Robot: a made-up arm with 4 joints.
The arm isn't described. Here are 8 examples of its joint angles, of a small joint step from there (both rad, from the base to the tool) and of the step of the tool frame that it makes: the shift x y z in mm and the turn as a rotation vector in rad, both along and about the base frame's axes.
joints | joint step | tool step
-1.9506 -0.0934 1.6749 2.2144 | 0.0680 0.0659 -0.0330 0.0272 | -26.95 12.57 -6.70 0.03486 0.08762 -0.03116
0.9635 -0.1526 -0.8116 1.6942 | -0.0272 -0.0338 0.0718 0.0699 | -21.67 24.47 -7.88 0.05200 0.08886 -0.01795
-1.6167 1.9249 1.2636 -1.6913 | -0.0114 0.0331 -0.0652 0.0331 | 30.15 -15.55 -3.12 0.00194 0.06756 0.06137
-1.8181 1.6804 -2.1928 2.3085 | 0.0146 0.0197 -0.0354 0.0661 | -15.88 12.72 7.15 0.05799 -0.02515 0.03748
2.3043 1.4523 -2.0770 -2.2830 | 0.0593 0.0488 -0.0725 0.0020 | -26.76 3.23 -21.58 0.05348 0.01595 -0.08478
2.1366 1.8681 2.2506 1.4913 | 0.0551 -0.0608 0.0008 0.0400 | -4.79 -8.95 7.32 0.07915 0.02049 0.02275
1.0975 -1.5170 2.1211 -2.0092 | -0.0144 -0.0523 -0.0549 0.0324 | 1.50 18.56 -29.82 -0.03209 0.04663 0.03707
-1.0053 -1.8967 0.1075 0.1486 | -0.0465 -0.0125 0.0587 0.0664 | 19.53 -27.85 2.52 -0.00342 -0.04263 0.06411
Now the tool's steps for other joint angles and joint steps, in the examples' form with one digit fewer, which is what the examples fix.
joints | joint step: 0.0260 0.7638 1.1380 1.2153 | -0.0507 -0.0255 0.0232 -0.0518
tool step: -0.4 -7.3 -3.2 -0.0193 0.0004 -0.0728
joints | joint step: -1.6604 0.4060 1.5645 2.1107 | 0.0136 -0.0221 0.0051 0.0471
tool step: 3.3 7.2 -6.9 0.0182 0.0247 -0.0042
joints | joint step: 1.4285 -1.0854 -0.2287 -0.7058 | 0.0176 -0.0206 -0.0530 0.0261
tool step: -13.5 -16.7 4.8 0.0158 0.0348 0.0545
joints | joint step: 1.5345 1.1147 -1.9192 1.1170 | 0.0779 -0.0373 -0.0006 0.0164
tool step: -3.2 3.4 -55.7 0.0826 0.0527 -0.0030
